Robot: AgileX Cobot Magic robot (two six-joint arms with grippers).
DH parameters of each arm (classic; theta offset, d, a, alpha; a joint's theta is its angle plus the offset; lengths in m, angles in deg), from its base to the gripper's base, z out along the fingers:
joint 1: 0 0.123 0 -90
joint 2: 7.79 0 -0.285 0
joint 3: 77.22 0 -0.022 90
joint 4: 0 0.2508 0 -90
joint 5: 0 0 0.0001 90
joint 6: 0 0.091 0 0
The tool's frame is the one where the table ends.
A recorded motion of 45 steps. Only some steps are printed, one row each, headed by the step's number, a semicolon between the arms.
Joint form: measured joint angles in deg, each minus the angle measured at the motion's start. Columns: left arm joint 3, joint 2, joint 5, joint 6, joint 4, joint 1; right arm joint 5, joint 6, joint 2, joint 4, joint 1, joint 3.
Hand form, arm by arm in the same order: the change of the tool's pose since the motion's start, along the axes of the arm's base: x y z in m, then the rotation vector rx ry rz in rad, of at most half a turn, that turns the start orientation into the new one. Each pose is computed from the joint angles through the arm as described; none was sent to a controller.
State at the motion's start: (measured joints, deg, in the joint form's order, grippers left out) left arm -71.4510 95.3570 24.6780 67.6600 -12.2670 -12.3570; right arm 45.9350 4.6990 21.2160 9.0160 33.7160 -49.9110
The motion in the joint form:
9: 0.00 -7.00 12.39 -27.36 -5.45 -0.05; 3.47 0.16 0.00 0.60 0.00 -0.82
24: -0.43 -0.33 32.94 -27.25 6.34 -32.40; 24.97 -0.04 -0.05 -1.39 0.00 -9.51
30: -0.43 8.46 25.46 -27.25 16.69 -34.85; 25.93 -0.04 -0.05 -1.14 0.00 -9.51
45: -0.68 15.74 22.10 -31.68 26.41 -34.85; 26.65 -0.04 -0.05 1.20 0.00 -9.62
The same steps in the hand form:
9: -0.0358 -0.0013 0.0319 -0.3948 0.2404 0.3091; -0.0035 -0.0008 -0.0012 -0.0205 0.0413 0.0134
24: -0.1356 -0.1503 -0.0222 0.1320 0.6016 -0.2544; -0.0318 -0.0198 0.0072 -0.1952 0.1875 0.0346
30: -0.1172 -0.1714 -0.0726 0.3048 0.5075 -0.3125; -0.0326 -0.0199 0.0059 -0.2033 0.2019 0.0399
45: -0.0992 -0.1749 -0.1156 0.4398 0.4713 -0.2901; -0.0356 -0.0176 0.0058 -0.1881 0.2229 0.0735

